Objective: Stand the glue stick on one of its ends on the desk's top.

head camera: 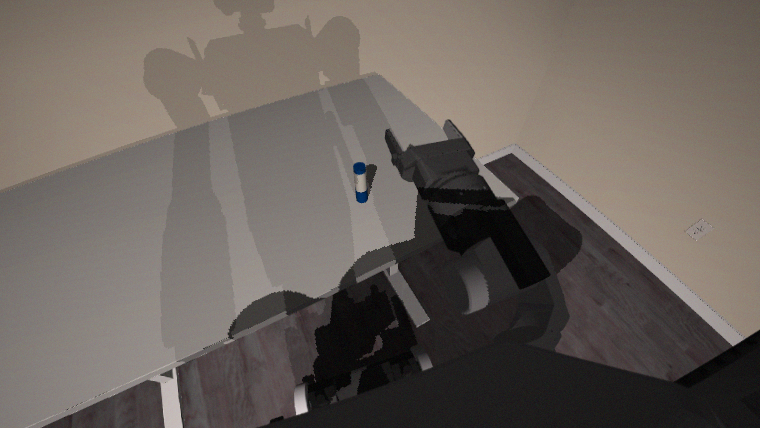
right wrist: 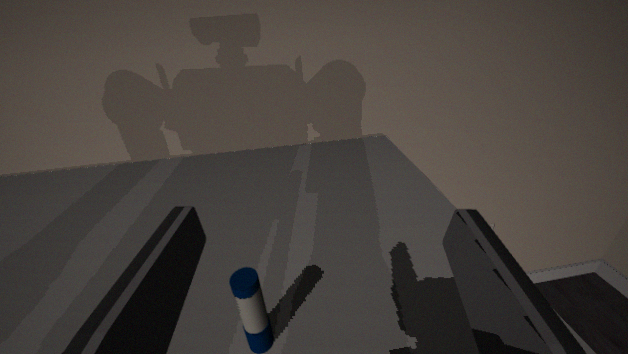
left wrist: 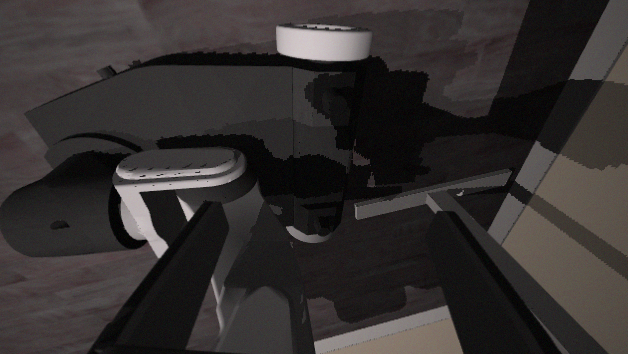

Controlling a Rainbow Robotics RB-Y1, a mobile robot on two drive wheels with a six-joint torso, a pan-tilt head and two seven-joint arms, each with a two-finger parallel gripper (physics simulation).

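Where they show: left gripper, fingertip midpoint: [left wrist: 326, 219]; right gripper, fingertip midpoint: [head camera: 417, 128] [right wrist: 322, 224]; robot's base at its link origin: [head camera: 367, 389].
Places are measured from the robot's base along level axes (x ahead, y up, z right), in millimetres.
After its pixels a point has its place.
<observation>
The glue stick [head camera: 360, 182] @(z 120, x 306, y 1022 mm) [right wrist: 252, 312] @(z 129, x 306, y 1023 mm), white with blue ends, stands upright on one end on the pale desk's top [head camera: 122, 265] @(z -451, x 302, y 951 mm) [right wrist: 345, 175] @(z 237, x 703, y 951 mm). Its shadow runs from its base toward the upper right in the right wrist view. My right gripper [head camera: 418, 127] @(z 209, x 228, y 1197 mm) [right wrist: 322, 224] @(z 209, x 228, y 1197 mm) is open and empty, above the desk and to the right of the stick in the head camera, apart from it. In the right wrist view the stick shows low, nearer the left-hand finger. My left gripper [left wrist: 326, 219] @(z -234, x -102, y 571 mm) is open and empty, away from the desk's top; it does not show in the head camera.
A beige wall [head camera: 611, 95] @(z 1706, x 809, y 744 mm) [right wrist: 475, 75] @(z 660, x 1063, y 1093 mm) rises behind the desk and carries my shadow. The desk's right edge lies near my right gripper. A white desk leg [head camera: 406, 297] stands below the front edge. My robot's dark base [left wrist: 210, 105] @(z -154, x -239, y 169 mm) shows in the left wrist view.
</observation>
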